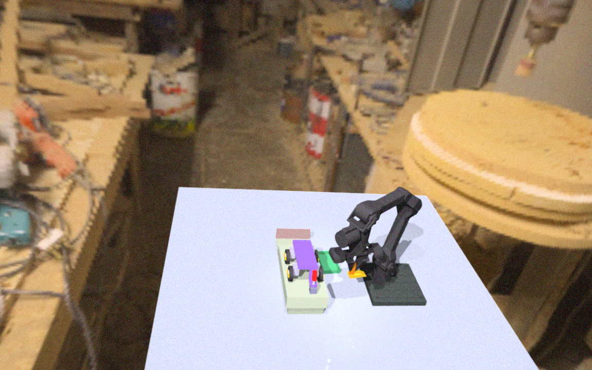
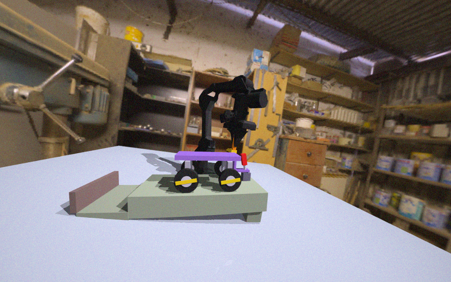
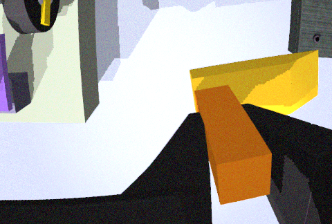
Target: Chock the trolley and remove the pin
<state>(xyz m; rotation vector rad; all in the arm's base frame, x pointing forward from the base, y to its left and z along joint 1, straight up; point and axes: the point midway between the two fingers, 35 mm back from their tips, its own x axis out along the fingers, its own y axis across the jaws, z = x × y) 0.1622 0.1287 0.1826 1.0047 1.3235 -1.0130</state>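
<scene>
Right now my gripper tip is 220 mm to the left of the green tray, 180 mm above it and 40 mm short of it. Round my gripper tip: yellow chock: 20 mm behind, 10 mm to the right, 10 mm below; then purple trolley: 160 mm ahead, 90 mm to the right, 60 mm below; then red-headed stop pin: 130 mm ahead, 40 mm below, 20 mm to the left.
</scene>
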